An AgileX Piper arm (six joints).
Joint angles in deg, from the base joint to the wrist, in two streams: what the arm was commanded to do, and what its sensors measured. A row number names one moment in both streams.
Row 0, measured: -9.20, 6.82, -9.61, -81.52, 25.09, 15.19
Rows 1 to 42, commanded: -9.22, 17.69, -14.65, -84.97, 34.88, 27.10; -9.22, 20.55, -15.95, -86.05, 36.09, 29.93; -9.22, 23.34, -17.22, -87.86, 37.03, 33.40; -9.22, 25.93, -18.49, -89.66, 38.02, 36.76; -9.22, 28.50, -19.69, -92.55, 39.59, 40.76; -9.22, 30.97, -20.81, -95.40, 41.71, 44.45; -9.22, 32.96, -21.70, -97.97, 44.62, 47.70; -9.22, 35.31, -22.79, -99.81, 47.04, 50.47; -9.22, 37.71, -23.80, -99.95, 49.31, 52.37; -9.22, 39.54, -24.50, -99.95, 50.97, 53.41; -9.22, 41.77, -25.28, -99.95, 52.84, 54.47; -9.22, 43.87, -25.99, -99.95, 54.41, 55.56; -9.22, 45.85, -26.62, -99.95, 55.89, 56.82; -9.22, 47.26, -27.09, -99.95, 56.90, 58.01; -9.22, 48.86, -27.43, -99.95, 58.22, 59.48; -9.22, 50.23, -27.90, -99.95, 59.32, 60.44; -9.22, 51.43, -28.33, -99.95, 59.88, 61.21; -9.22, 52.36, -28.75, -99.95, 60.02, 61.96; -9.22, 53.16, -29.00, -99.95, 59.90, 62.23; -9.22, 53.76, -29.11, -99.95, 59.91, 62.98; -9.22, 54.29, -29.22, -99.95, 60.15, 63.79; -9.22, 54.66, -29.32, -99.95, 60.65, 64.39; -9.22, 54.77, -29.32, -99.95, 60.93, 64.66; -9.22, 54.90, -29.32, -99.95, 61.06, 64.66; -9.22, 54.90, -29.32, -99.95, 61.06, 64.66; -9.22, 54.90, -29.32, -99.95, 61.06, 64.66; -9.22, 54.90, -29.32, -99.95, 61.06, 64.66; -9.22, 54.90, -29.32, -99.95, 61.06, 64.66; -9.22, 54.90, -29.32, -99.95, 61.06, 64.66; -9.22, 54.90, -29.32, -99.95, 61.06, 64.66; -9.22, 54.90, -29.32, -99.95, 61.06, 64.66; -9.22, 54.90, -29.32, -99.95, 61.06, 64.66; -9.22, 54.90, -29.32, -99.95, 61.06, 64.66; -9.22, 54.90, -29.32, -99.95, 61.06, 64.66; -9.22, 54.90, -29.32, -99.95, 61.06, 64.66; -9.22, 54.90, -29.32, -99.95, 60.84, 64.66; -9.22, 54.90, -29.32, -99.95, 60.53, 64.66; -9.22, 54.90, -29.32, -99.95, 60.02, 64.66; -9.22, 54.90, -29.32, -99.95, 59.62, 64.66; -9.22, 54.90, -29.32, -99.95, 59.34, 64.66; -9.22, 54.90, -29.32, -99.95, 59.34, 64.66; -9.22, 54.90, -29.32, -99.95, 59.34, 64.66
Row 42, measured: -9.20, 54.79, -28.86, -98.94, 59.95, 64.51
